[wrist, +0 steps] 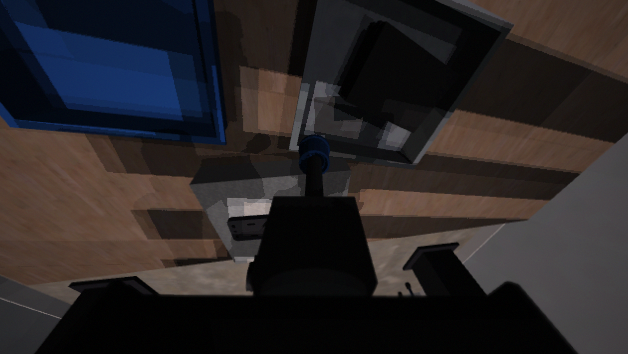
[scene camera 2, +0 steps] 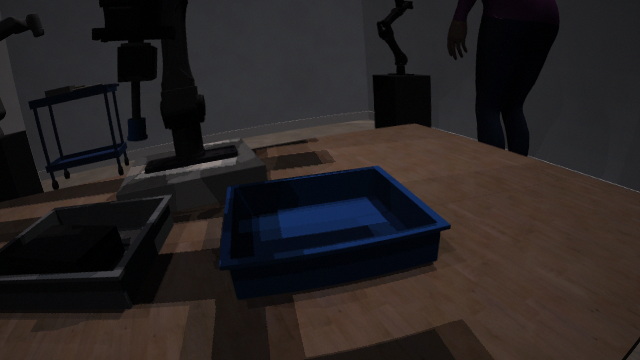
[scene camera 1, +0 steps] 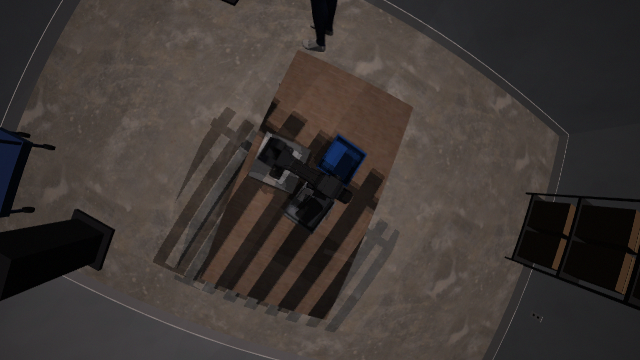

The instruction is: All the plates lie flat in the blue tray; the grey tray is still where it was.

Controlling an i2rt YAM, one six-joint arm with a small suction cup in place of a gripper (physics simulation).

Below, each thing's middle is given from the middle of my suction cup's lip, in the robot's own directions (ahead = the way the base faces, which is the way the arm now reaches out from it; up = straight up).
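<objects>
The blue tray (scene camera 2: 279, 236) is 22 cm to the left of my suction cup, 8 cm ahead of it and 14 cm below it. As for the grey tray (scene camera 2: 144, 224), my suction cup is 12 cm to the left of it, 2 cm short of it and 14 cm above it. Going by their middles, that grey tray is the nearest to my suction cup of the things named here.
</objects>
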